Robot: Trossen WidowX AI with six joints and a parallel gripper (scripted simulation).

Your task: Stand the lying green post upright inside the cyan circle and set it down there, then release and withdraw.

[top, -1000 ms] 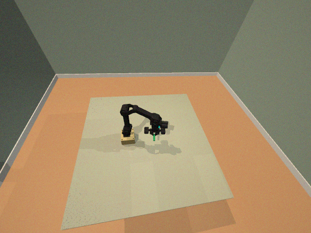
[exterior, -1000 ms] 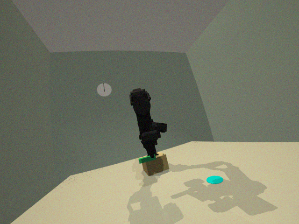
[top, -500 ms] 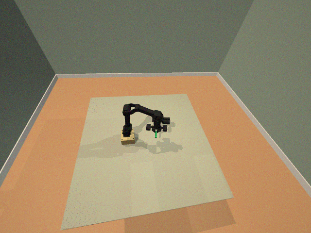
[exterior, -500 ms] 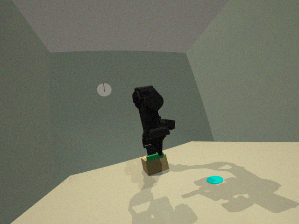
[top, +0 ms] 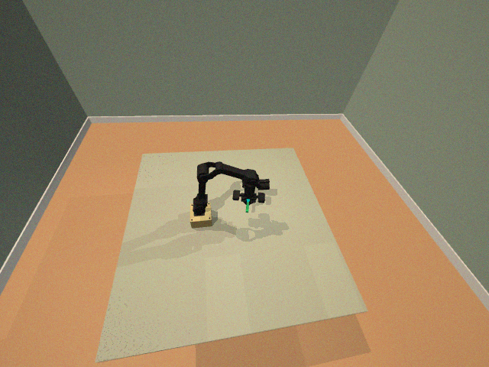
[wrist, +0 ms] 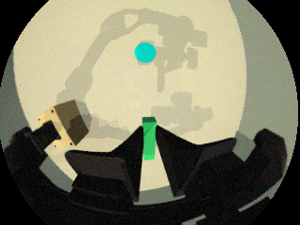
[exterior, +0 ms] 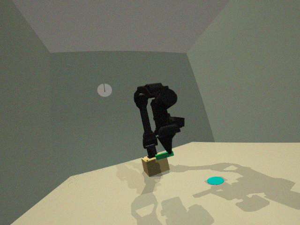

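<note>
Now: the cyan circle 30 mm ahead of my gripper tip, 140 mm to the left of it and 140 mm below it. Round my gripper tip: green post (20 mm to the right).
</note>
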